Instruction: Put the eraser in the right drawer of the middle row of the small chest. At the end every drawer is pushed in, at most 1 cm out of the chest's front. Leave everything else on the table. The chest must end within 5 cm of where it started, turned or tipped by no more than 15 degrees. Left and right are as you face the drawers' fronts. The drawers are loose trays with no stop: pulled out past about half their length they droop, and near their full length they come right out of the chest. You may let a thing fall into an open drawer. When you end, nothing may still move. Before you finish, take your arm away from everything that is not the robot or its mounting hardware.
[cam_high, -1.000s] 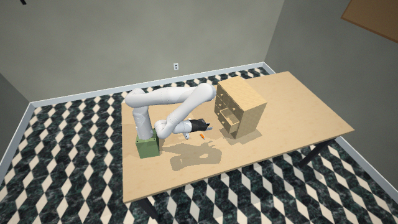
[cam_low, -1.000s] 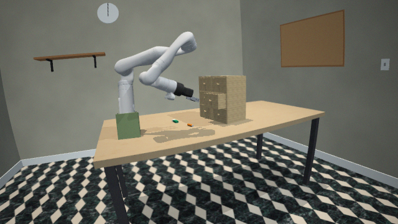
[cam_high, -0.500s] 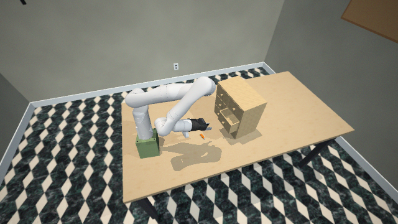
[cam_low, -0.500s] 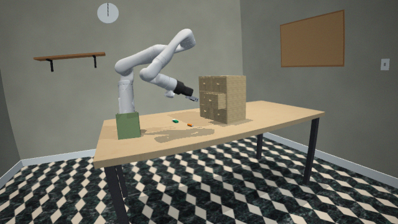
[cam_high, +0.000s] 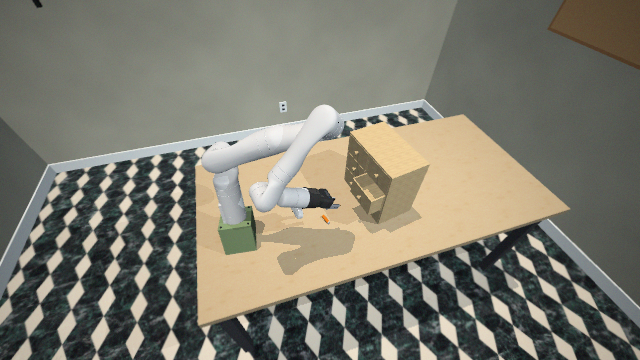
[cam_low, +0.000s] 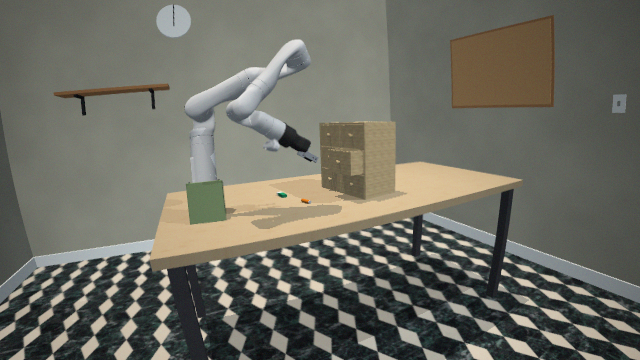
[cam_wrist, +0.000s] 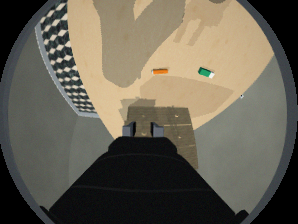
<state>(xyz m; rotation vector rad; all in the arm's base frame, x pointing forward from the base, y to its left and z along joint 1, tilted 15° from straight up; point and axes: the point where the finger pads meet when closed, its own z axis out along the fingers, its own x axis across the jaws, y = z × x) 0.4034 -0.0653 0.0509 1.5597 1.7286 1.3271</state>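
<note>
My hand is 80 mm past the green eraser, 210 mm to the right of it and 180 mm above it. From my hand the other things lie so: small orange object: 10 mm behind, 50 mm to the left, 180 mm below.
</note>
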